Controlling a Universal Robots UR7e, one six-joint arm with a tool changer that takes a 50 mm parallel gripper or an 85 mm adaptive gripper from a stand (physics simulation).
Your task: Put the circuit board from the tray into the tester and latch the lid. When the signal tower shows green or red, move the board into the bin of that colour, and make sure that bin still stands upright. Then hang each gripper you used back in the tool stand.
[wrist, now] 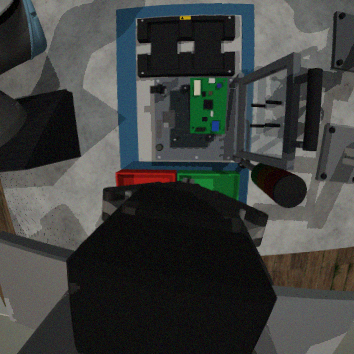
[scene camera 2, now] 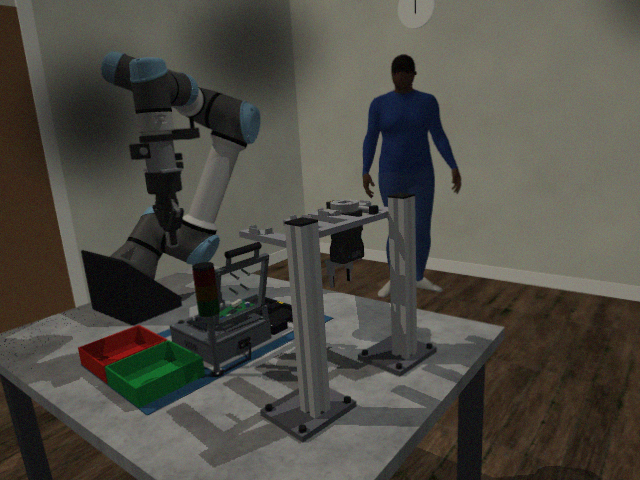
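Pixels of known places: arm's base, origin of the base link: (scene camera 2: 129, 273).
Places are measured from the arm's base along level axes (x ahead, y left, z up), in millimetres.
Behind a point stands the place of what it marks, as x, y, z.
Note:
The green circuit board (scene camera 2: 238, 308) (wrist: 197, 111) lies in the grey tester (scene camera 2: 227, 338) @[553, -12, -50] (wrist: 167, 152) @[400, -48, -48], toward the hinge side of its bed; whether it is fully seated I cannot tell. The tester's lid (scene camera 2: 263, 279) @[569, 97, 67] (wrist: 290, 110) @[577, 35, 131] stands open. The signal tower (scene camera 2: 206, 289) @[604, -77, 103] (wrist: 280, 186) @[570, -61, 150] shows no lit colour. My gripper (scene camera 2: 173, 241) (wrist: 188, 180) is shut and empty, high above the bin side of the tester; its body hides much of the wrist view. The red bin (scene camera 2: 121, 343) @[279, -157, -92] (wrist: 146, 177) @[341, -121, -103] and green bin (scene camera 2: 155, 369) @[458, -154, -102] (wrist: 220, 181) @[531, -119, -102] stand upright, side by side.
The black tray (scene camera 2: 279, 316) @[481, 204, -90] (wrist: 185, 45) @[426, 201, -102] lies beside the tester on the blue mat. The tool stand (scene camera 2: 307, 320) @[879, -48, 98] holds a hanging gripper (scene camera 2: 340, 272). A black wedge-shaped box (scene camera 2: 126, 286) @[155, -73, 11] (wrist: 40, 130) @[142, -5, 22] stands near the arm's base. A person in blue (scene camera 2: 405, 139) stands behind the table.

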